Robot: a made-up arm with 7 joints.
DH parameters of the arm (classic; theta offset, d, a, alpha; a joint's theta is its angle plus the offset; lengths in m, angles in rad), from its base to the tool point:
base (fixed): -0.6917 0 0.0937 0
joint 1: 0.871 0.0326 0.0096 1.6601
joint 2: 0 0.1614 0.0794 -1.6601
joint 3: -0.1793 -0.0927 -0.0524 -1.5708
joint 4: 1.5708 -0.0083 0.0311 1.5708
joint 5: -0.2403 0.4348 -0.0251 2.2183
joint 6: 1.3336 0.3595 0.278 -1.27
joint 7: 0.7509 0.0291 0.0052 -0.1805
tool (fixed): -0.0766 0.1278 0 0
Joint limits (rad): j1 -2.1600..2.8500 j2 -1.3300..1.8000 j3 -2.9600..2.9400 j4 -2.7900..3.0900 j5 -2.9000..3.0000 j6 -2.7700..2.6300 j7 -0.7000..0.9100
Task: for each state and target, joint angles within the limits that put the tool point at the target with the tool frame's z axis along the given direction. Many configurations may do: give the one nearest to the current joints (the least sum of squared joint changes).
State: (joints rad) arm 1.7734 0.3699 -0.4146 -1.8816 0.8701 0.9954 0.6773
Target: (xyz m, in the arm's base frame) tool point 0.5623 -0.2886 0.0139 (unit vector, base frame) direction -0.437 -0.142 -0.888
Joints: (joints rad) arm 1.6145 0.4343 -0.5211 -1.4741 0.7627 1.1663 0.5566
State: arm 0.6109 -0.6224 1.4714 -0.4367 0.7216 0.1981 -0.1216
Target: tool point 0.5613 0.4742 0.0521 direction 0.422 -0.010 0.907
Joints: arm 0.7886 -0.0103 1.2066 -0.3215 0.3638 -0.0904 -0.2840
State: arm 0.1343 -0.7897 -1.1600 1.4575 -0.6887 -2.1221 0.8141
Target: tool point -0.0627 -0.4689 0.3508 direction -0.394 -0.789 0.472
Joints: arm 0.3479 -1.3300 -0.7601 2.1031 -0.3290 -1.7389 0.6883
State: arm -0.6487 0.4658 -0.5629 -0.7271 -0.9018 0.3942 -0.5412
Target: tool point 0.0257 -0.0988 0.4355 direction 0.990 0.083 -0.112
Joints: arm -0.7819 0.4763 -1.3099 -0.5687 -0.7186 1.2472 -0.6430
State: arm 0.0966 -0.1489 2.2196 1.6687 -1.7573 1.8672 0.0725
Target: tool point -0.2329 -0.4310 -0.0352 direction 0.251 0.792 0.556
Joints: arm -0.1439 -0.2969 1.8064 2.8877 -1.8774 1.5869 0.2416
